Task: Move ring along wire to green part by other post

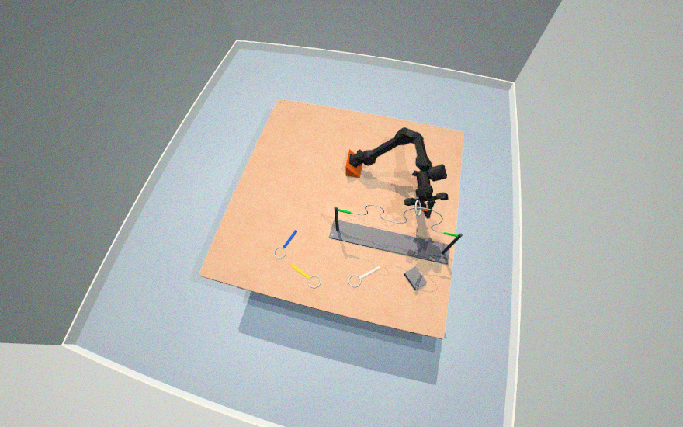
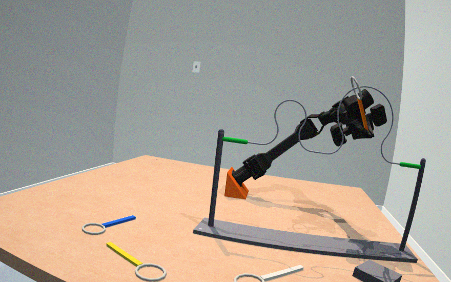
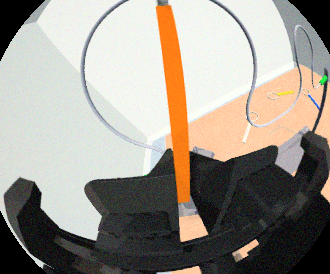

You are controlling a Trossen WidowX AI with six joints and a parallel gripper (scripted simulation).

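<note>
Now: the orange-handled ring 8 cm above my gripper tip and 5 cm to the right of it. The rest, counted from my gripper tip: yellow-handled ring: 54 cm to the right, 32 cm below, 24 cm ahead; then grey block: 31 cm below, 19 cm ahead, 1 cm to the left; then white-handled ring: 32 cm below, 26 cm to the right, 21 cm ahead.
</note>
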